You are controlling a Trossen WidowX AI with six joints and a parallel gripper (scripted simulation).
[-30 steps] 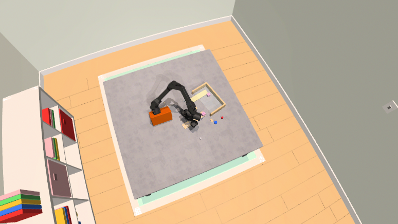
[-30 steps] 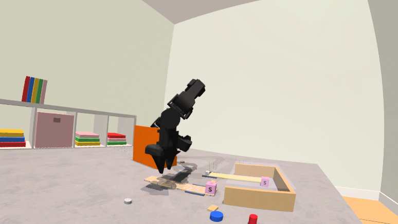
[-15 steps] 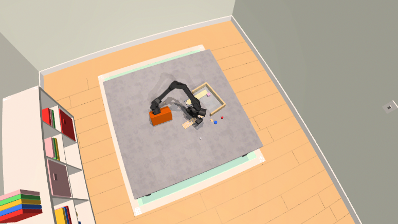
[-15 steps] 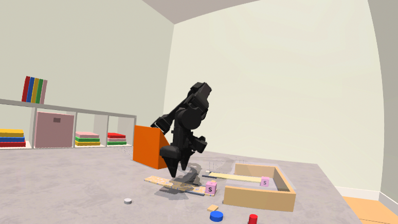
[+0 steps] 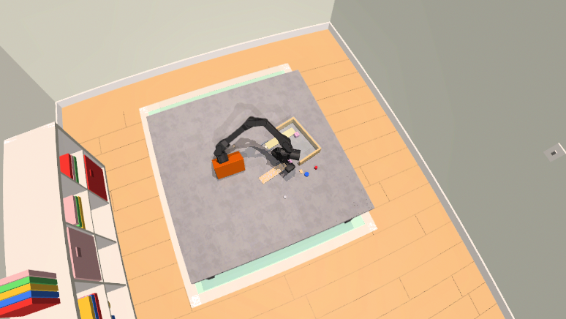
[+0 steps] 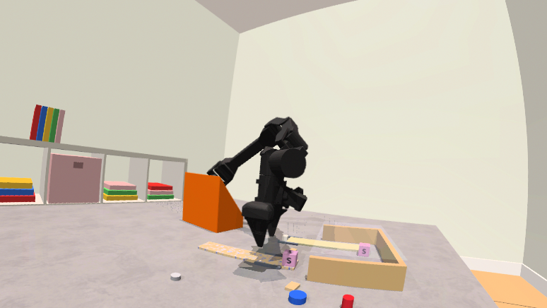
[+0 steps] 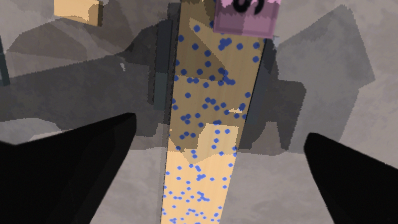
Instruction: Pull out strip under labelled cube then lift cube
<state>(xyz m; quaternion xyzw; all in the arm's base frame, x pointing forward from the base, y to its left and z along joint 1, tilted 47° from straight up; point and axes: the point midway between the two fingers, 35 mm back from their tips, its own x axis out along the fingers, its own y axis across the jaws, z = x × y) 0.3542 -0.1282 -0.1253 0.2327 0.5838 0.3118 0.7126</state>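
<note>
Now: the tan tile 100 mm ahead of my gripper tip, 90 mm to the right of it and 50 mm below it. The rest, counted from my gripper tip: red cylinder (210 mm ahead, 120 mm to the right, 40 mm below); blue disc (130 mm ahead, 130 mm to the right, 50 mm below).
</note>
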